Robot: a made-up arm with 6 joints. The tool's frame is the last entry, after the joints. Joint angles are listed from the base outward.
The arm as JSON. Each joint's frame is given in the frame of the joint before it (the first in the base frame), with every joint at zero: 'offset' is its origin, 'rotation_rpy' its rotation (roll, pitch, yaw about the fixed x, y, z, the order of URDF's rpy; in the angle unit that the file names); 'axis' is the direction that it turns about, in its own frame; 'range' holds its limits. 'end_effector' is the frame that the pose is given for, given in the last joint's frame.
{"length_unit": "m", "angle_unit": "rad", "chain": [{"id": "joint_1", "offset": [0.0, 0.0, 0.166], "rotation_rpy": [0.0, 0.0, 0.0], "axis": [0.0, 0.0, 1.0], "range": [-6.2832, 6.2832]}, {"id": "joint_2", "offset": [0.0, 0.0, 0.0], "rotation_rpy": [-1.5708, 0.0, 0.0], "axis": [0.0, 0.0, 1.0], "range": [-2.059, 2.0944]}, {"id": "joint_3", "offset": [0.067, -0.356, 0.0], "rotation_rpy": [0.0, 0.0, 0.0], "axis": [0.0, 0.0, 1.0], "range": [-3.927, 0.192]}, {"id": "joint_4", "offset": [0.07, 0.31, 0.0], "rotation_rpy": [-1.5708, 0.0, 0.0], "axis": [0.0, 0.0, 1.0], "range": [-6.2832, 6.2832]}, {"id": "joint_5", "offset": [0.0, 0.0, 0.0], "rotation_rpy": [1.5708, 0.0, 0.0], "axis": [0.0, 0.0, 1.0], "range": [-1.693, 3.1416]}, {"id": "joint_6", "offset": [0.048, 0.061, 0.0], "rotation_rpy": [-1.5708, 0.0, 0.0], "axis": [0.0, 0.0, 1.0], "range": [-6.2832, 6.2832]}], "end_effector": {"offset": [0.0, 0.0, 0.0], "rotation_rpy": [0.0, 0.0, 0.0]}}
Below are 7 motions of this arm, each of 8 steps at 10 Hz.
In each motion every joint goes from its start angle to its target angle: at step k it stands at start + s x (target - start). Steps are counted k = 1, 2, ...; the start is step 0. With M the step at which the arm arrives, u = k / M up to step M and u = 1 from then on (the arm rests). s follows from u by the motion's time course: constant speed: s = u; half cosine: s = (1 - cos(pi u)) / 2; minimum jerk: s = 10 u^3 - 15 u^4 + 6 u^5.
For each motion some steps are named. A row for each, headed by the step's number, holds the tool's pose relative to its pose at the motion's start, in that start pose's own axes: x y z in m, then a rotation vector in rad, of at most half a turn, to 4 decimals.
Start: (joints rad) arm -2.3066 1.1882 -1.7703 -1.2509 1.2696 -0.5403
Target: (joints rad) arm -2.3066 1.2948 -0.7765 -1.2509 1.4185 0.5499
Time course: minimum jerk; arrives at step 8
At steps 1, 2, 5, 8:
1: 0.0039 -0.0052 0.0026 0.0083 -0.0043 0.0015
2: 0.0235 -0.0349 0.0163 0.0515 -0.0308 0.0093
5: 0.0748 -0.2781 0.0785 0.2297 -0.3156 0.0438
8: 0.0472 -0.3840 0.0833 0.2234 -0.4609 0.0422

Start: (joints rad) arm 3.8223 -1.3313 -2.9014 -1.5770 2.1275 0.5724
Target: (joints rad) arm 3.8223 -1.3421 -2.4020 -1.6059 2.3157 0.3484
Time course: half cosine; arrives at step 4
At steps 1, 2, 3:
1: -0.0103 -0.0194 -0.0010 -0.0501 -0.0006 -0.0907
2: -0.0398 -0.0628 -0.0004 -0.1760 -0.0042 -0.3047
3: -0.0747 -0.1005 0.0047 -0.3091 -0.0109 -0.5107

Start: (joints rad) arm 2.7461 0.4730 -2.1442 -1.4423 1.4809 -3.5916
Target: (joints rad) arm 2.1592 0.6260 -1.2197 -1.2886 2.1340 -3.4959
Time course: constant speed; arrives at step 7
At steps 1, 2, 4, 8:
1: -0.0173 0.0526 0.0607 -0.1082 0.1673 -0.1262
2: -0.0212 0.1097 0.1188 -0.2148 0.3383 -0.2530
4: 0.0079 0.2305 0.2166 -0.4197 0.6823 -0.5156
8: 0.1177 0.4023 0.2905 -0.6922 1.1667 -0.9615

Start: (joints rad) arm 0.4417 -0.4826 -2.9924 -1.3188 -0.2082 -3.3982
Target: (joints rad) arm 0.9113 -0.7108 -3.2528 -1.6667 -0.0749 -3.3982
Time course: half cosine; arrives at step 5
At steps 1, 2, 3, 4, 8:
1: 0.0142 -0.0248 -0.0042 0.0438 0.0292 -0.0012
2: 0.0591 -0.0857 -0.0220 0.1542 0.1216 -0.0046
3: 0.1276 -0.1500 -0.0581 0.2783 0.2666 -0.0088
4: 0.1906 -0.1906 -0.0989 0.3652 0.4067 -0.0116
8: 0.2158 -0.2031 -0.1172 0.3946 0.4652 -0.0125

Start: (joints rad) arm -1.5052 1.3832 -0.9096 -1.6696 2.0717 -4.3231
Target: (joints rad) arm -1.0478 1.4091 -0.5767 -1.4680 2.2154 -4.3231
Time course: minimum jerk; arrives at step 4
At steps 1, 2, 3, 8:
1: -0.0060 0.0087 -0.0123 -0.0172 0.0473 -0.0239
2: -0.0339 0.0427 -0.0502 -0.1049 0.2316 -0.1106
3: -0.0656 0.0776 -0.0743 -0.2263 0.4180 -0.1870
8: -0.0740 0.0869 -0.0785 -0.2634 0.4665 -0.2048

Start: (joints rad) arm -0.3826 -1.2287 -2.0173 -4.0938 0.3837 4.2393
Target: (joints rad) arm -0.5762 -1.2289 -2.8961 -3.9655 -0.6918 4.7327
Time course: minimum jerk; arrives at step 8
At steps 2, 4, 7, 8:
2: 0.0301 -0.0085 -0.0013 -0.0787 0.0355 0.0216
4: 0.1336 -0.0609 -0.0296 -0.3391 0.2222 0.1763
7: 0.2167 -0.1547 -0.1055 -0.5379 0.4976 0.5011
8: 0.2184 -0.1581 -0.1086 -0.5421 0.5065 0.5140

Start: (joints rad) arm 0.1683 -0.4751 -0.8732 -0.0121 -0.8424 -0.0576
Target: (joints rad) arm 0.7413 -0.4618 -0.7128 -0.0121 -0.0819 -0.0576
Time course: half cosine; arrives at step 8
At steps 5, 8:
5: -0.0573 -0.1111 -0.0210 0.4223 -0.6093 0.1187
8: -0.0748 -0.1611 -0.0536 0.6395 -0.8656 0.0913

